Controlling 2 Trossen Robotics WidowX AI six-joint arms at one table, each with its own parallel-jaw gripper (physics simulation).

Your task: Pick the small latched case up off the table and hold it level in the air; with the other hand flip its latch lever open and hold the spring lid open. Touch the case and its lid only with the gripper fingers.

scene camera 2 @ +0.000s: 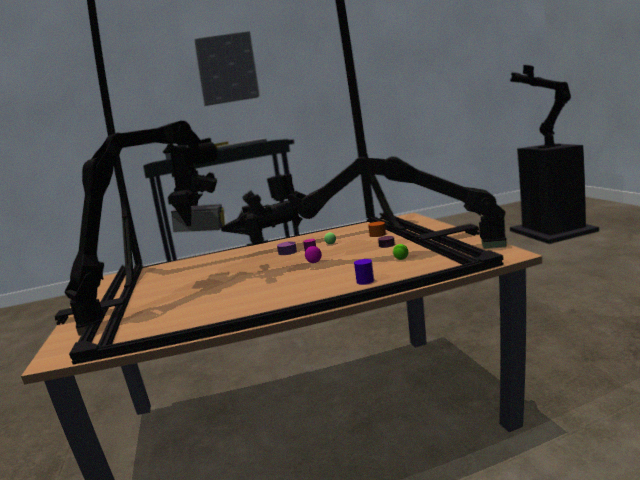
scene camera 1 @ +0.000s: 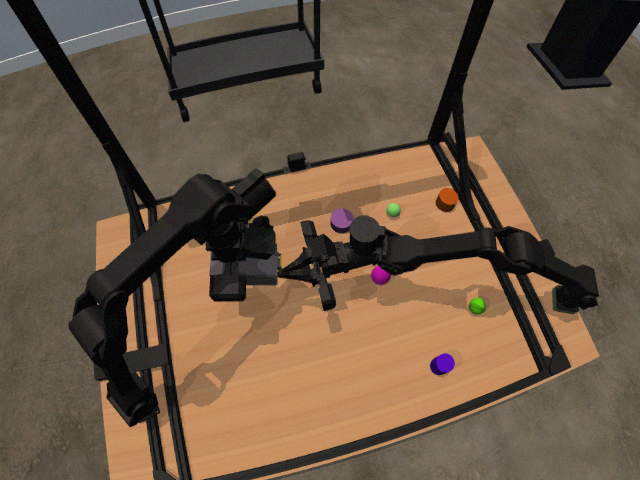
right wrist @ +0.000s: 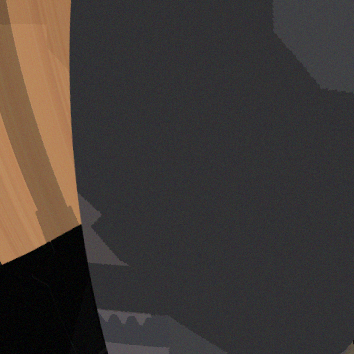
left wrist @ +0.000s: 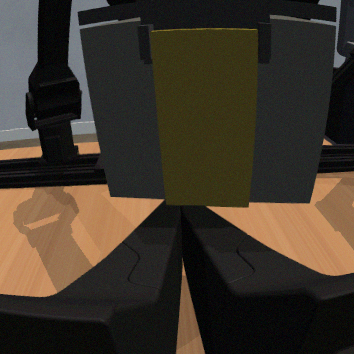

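Pixels of known places: left gripper, fingertip midpoint: [scene camera 2: 221,229] [scene camera 1: 277,275] [left wrist: 178,210]; right gripper, fingertip midpoint: [scene camera 2: 191,223] [scene camera 1: 236,267] [right wrist: 229,218]; left arm's base, origin of the base link: [scene camera 2: 493,238] [scene camera 1: 566,298]; right arm's base, origin of the base link: [scene camera 2: 89,321] [scene camera 1: 143,404] [left wrist: 58,155].
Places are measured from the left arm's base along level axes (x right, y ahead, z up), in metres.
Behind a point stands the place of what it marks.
Observation:
The grey case [scene camera 1: 263,269] {x -0.152, y 0.742, z 0.189 m} [scene camera 2: 196,219] {x -0.173, y 0.774, z 0.166 m} [left wrist: 125,115] {x -0.147, y 0.720, z 0.155 m} [right wrist: 200,175] {x -0.127, y 0.776, z 0.192 m} is in the air above the table, roughly level. My right gripper [scene camera 2: 186,212] {x -0.147, y 0.806, z 0.152 m} is shut on it from above; the case fills most of the right wrist view. The yellow latch lever [scene camera 1: 279,262] {x -0.123, y 0.720, z 0.168 m} [scene camera 2: 221,215] {x -0.134, y 0.717, z 0.162 m} [left wrist: 207,120] {x -0.122, y 0.717, z 0.157 m} hangs down the case's end face. The dark lid edge [left wrist: 300,13] {x -0.102, y 0.729, z 0.184 m} lies along the case's top and looks closed. My left gripper [scene camera 1: 279,273] {x -0.134, y 0.726, z 0.124 m} [scene camera 2: 223,227] {x -0.134, y 0.726, z 0.124 m} [left wrist: 178,210] {x -0.134, y 0.726, z 0.124 m} is shut and empty, its tips at the lever's lower end; contact is unclear.
Below and beside the left arm lie a purple disc [scene camera 1: 341,220] {x 0.089, y 0.628, z 0.009 m} [scene camera 2: 286,248] {x 0.069, y 0.619, z 0.002 m}, a magenta ball [scene camera 1: 381,274] {x -0.044, y 0.507, z 0.027 m} [scene camera 2: 313,254] {x -0.058, y 0.499, z 0.011 m} and a light green ball [scene camera 1: 393,209] {x 0.148, y 0.501, z 0.016 m} [scene camera 2: 329,238] {x 0.139, y 0.496, z 0.004 m}. An orange cylinder [scene camera 1: 447,199] {x 0.214, y 0.357, z 0.019 m}, a green ball [scene camera 1: 477,305] {x -0.072, y 0.264, z 0.021 m} and a violet cylinder [scene camera 1: 443,363] {x -0.226, y 0.337, z 0.031 m} stand farther right.

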